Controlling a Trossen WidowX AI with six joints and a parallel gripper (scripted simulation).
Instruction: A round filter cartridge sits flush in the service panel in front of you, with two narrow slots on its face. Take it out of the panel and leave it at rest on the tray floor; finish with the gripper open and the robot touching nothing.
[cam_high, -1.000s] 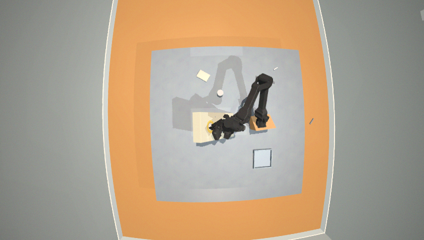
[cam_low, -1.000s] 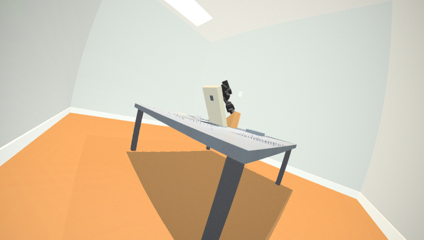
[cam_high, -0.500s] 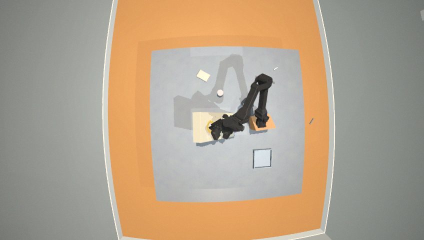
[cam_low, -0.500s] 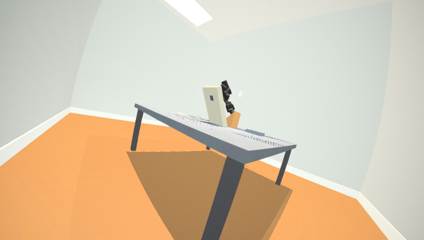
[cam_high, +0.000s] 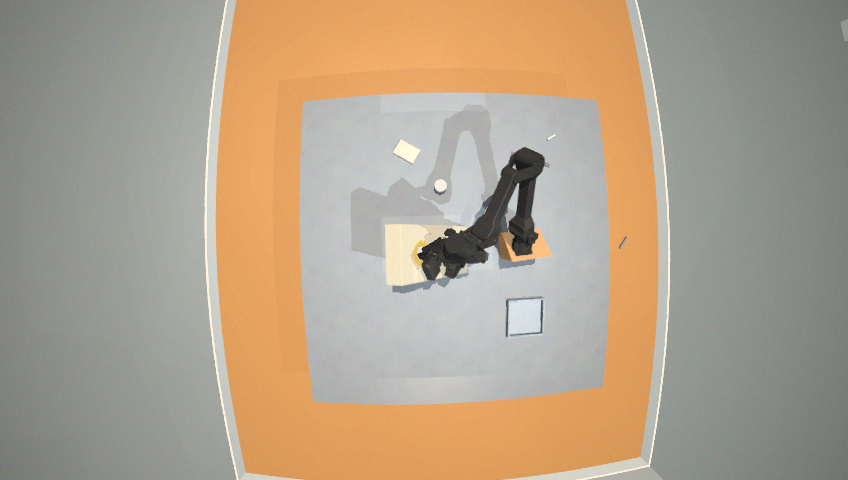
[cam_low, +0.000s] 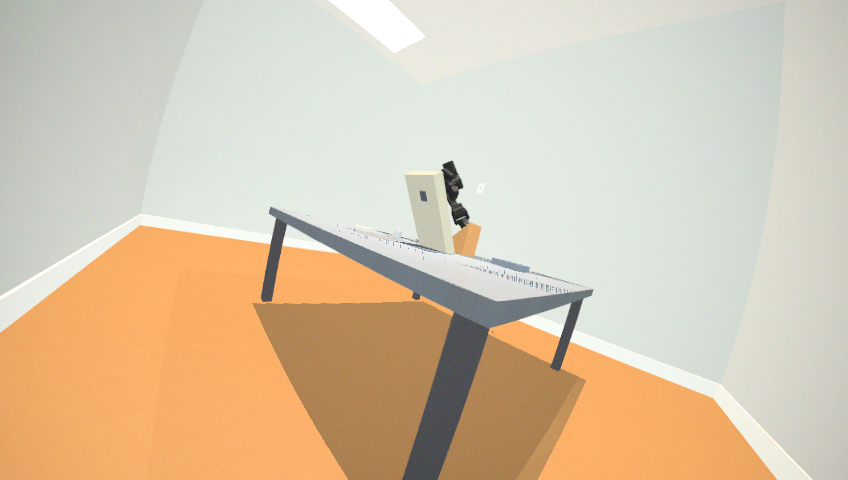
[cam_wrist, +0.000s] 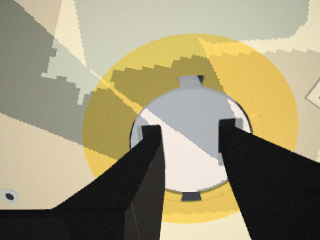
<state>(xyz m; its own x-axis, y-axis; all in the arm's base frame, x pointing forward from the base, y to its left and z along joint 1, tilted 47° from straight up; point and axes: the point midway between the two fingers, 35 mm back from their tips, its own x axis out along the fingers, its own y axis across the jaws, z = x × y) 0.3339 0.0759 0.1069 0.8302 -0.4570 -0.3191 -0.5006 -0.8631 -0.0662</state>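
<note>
My gripper tip is 1 cm short of the round filter cartridge and 1 cm above it. The rest, counted from my gripper tip: square tray 39 cm behind, 31 cm to the left, 24 cm below; service panel 8 cm below, 4 cm behind.
</note>
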